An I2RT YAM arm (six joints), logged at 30 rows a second.
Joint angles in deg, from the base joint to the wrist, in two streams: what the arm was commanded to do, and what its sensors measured. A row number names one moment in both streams.
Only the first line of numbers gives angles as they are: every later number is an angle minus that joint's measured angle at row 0.
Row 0, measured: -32.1, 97.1, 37.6, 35.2, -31.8, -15.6
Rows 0 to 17, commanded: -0.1, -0.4, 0.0, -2.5, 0.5, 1.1; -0.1, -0.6, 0.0, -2.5, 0.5, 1.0; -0.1, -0.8, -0.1, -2.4, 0.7, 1.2; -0.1, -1.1, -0.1, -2.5, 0.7, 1.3; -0.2, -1.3, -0.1, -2.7, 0.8, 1.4; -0.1, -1.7, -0.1, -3.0, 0.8, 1.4; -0.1, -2.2, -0.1, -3.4, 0.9, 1.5; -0.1, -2.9, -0.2, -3.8, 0.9, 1.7; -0.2, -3.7, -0.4, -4.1, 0.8, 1.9; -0.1, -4.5, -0.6, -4.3, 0.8, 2.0; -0.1, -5.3, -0.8, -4.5, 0.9, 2.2; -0.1, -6.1, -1.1, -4.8, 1.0, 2.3; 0.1, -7.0, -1.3, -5.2, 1.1, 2.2; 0.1, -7.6, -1.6, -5.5, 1.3, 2.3; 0.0, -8.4, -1.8, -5.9, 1.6, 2.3; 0.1, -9.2, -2.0, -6.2, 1.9, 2.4; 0.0, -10.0, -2.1, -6.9, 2.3, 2.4; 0.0, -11.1, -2.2, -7.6, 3.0, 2.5
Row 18, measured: 0.0, -9.4, -2.0, -6.0, 1.6, 2.0
